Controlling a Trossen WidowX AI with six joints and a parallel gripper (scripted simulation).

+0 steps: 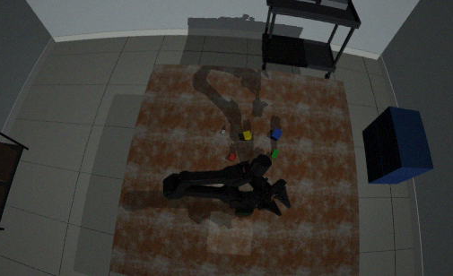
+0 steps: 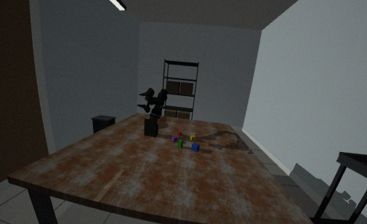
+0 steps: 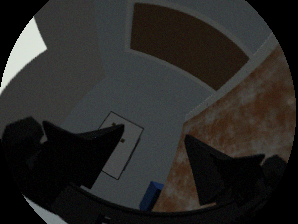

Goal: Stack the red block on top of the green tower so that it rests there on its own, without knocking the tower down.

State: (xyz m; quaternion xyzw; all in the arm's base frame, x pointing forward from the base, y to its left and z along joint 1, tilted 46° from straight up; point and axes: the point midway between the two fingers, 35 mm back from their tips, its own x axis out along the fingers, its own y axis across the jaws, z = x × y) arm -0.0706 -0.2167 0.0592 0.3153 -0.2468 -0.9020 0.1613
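The red block is 32 cm ahead of my gripper tip, 19 cm to the left of it and 31 cm below it. Round my gripper tip: blue block: 45 cm ahead, 4 cm to the right, 30 cm below; then purple block: 28 cm ahead, 6 cm to the left, 30 cm below; then yellow block: 44 cm ahead, 12 cm to the left, 30 cm below.
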